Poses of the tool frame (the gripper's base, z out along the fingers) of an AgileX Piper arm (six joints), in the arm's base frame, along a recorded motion.
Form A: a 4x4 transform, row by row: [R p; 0 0 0 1], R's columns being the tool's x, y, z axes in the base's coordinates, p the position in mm. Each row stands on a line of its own.
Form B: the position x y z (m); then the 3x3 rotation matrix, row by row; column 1 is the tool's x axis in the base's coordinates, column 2 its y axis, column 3 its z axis. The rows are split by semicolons. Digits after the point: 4 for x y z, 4 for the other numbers.
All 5 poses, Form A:
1:
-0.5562, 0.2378, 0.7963, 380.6
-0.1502, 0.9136, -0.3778, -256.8
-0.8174, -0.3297, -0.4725, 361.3
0, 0, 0, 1
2:
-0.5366, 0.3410, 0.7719, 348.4
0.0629, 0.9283, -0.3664, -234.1
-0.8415, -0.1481, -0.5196, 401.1
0, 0, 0, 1
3:
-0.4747, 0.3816, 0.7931, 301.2
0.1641, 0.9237, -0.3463, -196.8
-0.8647, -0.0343, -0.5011, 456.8
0, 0, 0, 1
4:
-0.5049, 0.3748, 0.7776, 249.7
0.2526, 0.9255, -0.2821, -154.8
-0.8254, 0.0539, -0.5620, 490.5
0, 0, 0, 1
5:
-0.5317, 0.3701, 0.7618, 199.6
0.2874, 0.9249, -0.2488, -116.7
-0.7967, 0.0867, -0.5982, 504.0
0, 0, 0, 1
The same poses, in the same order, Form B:
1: 0.3806, -0.2568, 0.3613; -0.5562, 0.2378, 0.7963; -0.1502, 0.9136, -0.3778; -0.8174, -0.3297, -0.4725
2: 0.3484, -0.2341, 0.4011; -0.5366, 0.3410, 0.7719; 0.0629, 0.9283, -0.3664; -0.8415, -0.1481, -0.5196
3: 0.3012, -0.1968, 0.4568; -0.4747, 0.3816, 0.7931; 0.1641, 0.9237, -0.3463; -0.8647, -0.0343, -0.5011
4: 0.2497, -0.1548, 0.4905; -0.5049, 0.3748, 0.7776; 0.2526, 0.9255, -0.2821; -0.8254, 0.0539, -0.5620
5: 0.1996, -0.1167, 0.5040; -0.5317, 0.3701, 0.7618; 0.2874, 0.9249, -0.2488; -0.7967, 0.0867, -0.5982
